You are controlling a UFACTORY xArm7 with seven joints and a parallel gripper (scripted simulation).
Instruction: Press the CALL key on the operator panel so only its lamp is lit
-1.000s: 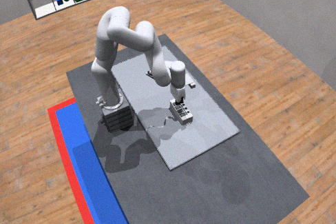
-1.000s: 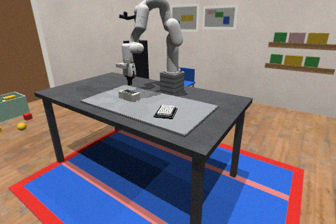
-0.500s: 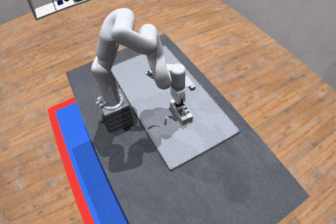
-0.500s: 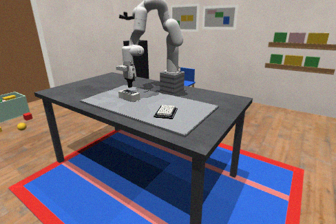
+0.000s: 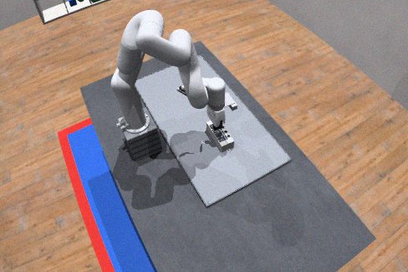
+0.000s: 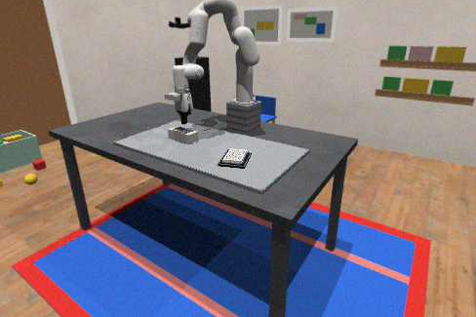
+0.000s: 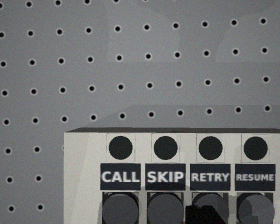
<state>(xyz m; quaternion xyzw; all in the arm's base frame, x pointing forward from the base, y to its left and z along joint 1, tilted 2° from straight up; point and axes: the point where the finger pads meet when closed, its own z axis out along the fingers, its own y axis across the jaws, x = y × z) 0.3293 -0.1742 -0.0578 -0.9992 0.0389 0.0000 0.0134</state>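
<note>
The operator panel is 7 cm below my hand and 1 cm ahead of it.
</note>
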